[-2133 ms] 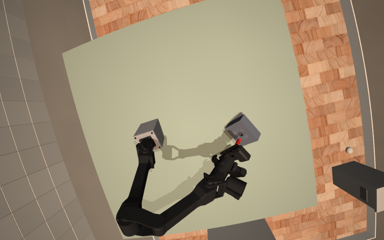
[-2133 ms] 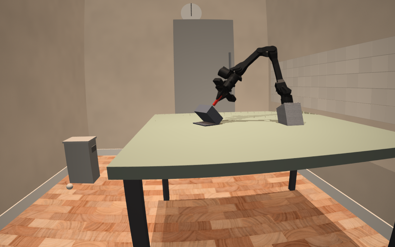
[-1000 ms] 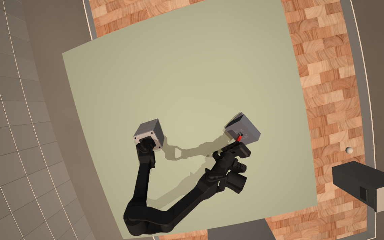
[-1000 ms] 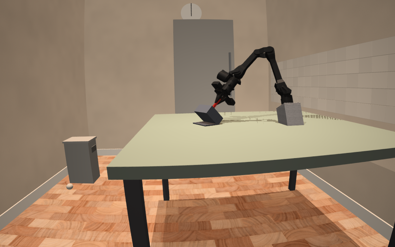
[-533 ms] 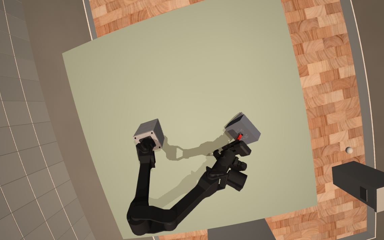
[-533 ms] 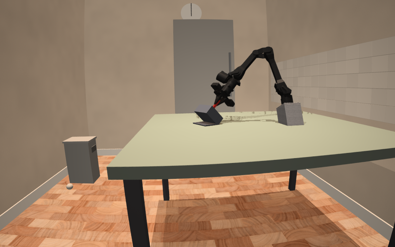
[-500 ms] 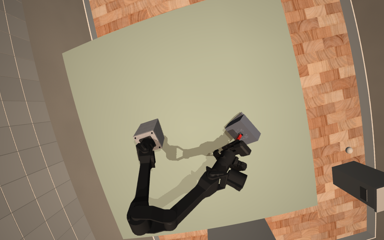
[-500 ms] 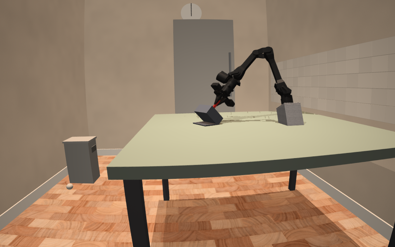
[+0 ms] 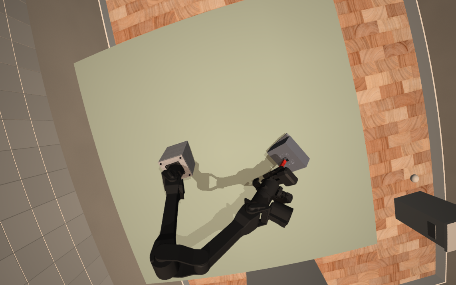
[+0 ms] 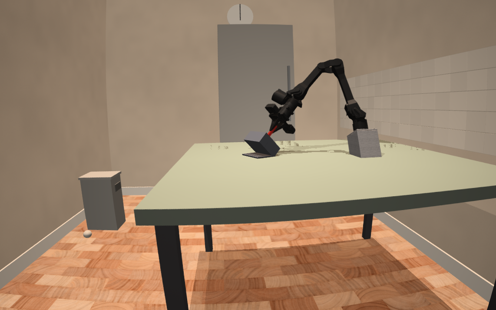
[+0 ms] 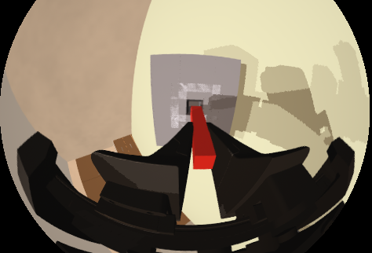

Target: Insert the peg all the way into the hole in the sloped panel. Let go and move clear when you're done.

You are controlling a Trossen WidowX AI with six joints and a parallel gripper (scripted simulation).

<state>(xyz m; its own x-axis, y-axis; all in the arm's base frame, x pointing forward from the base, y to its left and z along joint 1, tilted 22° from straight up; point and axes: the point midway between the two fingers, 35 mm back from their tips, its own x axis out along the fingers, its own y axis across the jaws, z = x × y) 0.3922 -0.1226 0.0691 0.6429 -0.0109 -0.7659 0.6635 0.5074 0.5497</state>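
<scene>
My hand is 2 cm short of the red peg, 1 cm to the right of it and 2 cm above it.
</scene>
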